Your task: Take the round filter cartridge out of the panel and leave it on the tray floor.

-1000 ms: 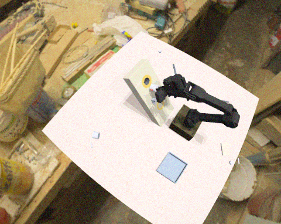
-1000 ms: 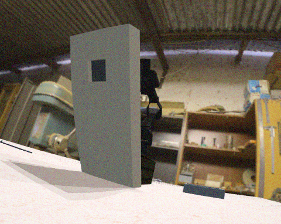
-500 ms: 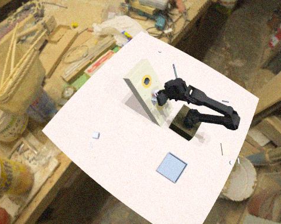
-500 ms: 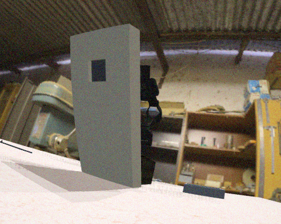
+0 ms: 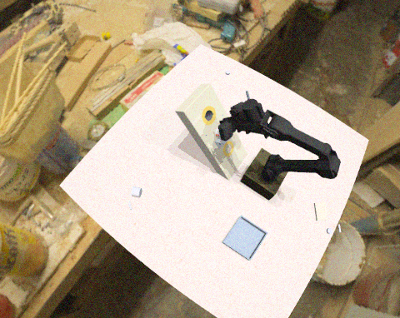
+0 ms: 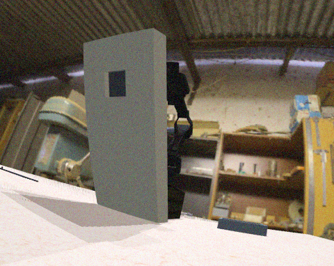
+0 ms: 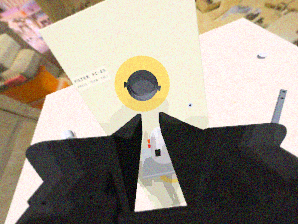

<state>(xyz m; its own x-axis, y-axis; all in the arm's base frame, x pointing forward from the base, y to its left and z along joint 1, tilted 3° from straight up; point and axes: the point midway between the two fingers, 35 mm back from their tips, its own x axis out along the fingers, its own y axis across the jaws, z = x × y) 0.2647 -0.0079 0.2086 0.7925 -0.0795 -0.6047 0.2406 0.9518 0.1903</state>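
My gripper tip is 80 mm above the round white filter cartridge and 20 mm past it. Also, from my gripper tip: blue tray (330 mm behind, 300 mm to the left, 290 mm below); then pale card (620 mm behind, 290 mm below); then grey bracket (120 mm below, 30 mm behind).
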